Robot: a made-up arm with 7 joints.
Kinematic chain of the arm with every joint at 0, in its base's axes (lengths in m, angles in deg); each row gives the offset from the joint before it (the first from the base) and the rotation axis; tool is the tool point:
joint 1: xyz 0 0.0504 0 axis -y
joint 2: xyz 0 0.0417 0 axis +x
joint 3: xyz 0 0 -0.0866 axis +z
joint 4: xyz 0 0 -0.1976 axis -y
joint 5: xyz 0 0 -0.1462 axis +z
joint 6: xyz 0 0 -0.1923 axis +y
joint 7: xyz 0 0 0 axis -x
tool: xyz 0 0 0
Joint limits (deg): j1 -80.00..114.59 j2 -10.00..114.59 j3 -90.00..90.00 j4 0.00..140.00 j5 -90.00..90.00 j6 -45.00..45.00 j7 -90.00..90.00
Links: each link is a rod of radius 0.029 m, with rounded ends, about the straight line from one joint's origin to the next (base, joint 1, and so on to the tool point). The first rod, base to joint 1, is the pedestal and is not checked.
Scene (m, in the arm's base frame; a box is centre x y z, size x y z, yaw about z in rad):
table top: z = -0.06
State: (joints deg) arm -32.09 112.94 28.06 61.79 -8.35 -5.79 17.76
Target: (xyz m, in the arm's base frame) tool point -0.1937 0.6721 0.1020
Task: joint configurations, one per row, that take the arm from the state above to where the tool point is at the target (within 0.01 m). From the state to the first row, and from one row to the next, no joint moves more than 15 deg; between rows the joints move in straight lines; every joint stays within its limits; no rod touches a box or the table.
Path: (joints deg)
1: -19.01 112.04 31.06 55.42 -8.35 -5.79 17.76
2: -5.94 111.13 34.07 49.05 -8.35 -5.79 17.76
3: 7.14 110.23 37.07 42.68 -8.35 -5.79 17.76
4: 20.21 109.33 40.08 36.31 -8.35 -5.79 17.76
5: 33.29 108.43 43.08 29.94 -8.35 -5.79 17.76
6: 46.37 107.52 46.09 23.58 -8.35 -5.79 17.76
7: 59.44 106.62 49.09 17.21 -8.35 -5.79 17.76
8: 72.52 105.72 52.09 10.84 -8.35 -5.79 17.76

